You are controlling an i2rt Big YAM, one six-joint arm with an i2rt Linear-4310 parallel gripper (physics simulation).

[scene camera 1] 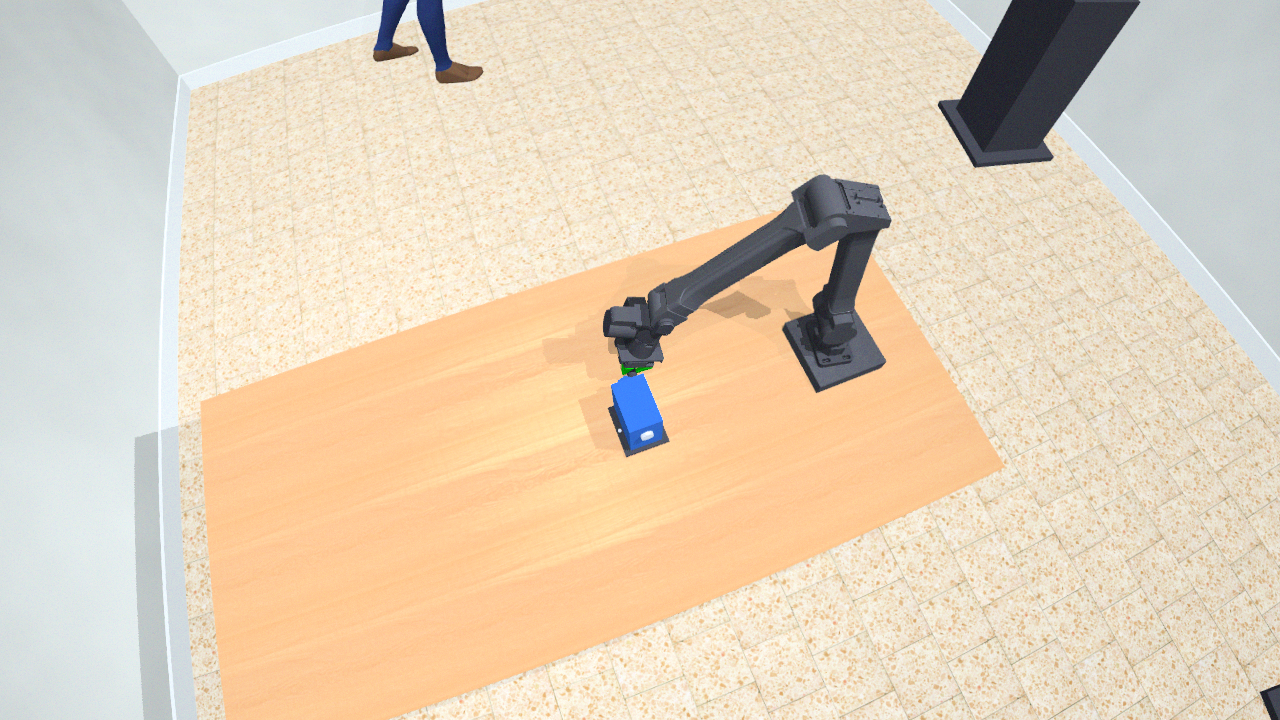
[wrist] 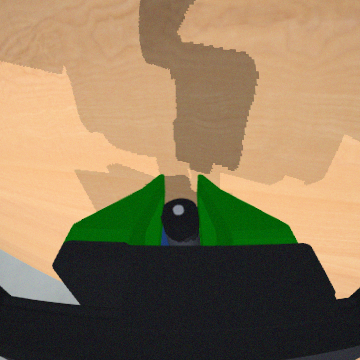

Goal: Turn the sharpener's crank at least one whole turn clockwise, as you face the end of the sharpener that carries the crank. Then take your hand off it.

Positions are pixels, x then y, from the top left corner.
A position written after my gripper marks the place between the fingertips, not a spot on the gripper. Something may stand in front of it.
my gripper: scene camera 1 627,372; wrist 180,182
